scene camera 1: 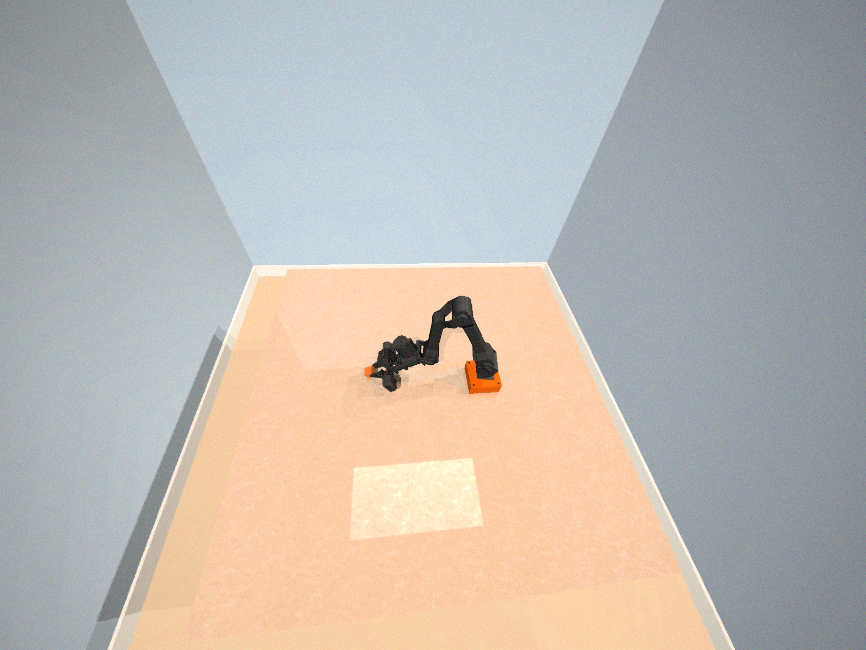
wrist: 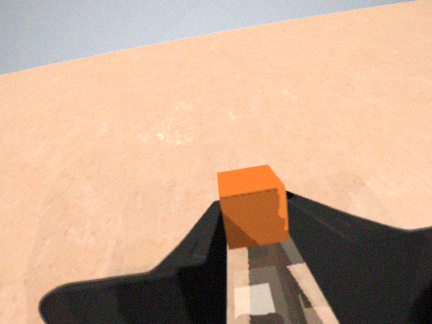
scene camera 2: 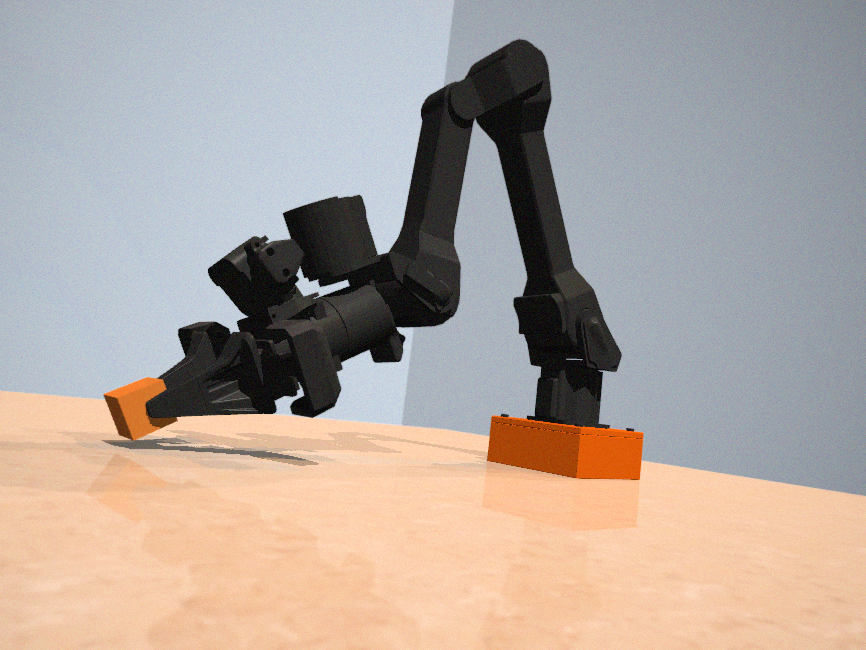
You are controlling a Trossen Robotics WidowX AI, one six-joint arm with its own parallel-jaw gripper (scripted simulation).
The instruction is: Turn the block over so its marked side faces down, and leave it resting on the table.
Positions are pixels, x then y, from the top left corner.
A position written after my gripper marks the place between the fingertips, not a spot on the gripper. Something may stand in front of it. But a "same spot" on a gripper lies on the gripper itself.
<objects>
my gripper: scene camera 1 369,372; wrist; scene camera 2
same spot on my gripper: (wrist: 357,263) = (scene camera 2: 199,363)
</objects>
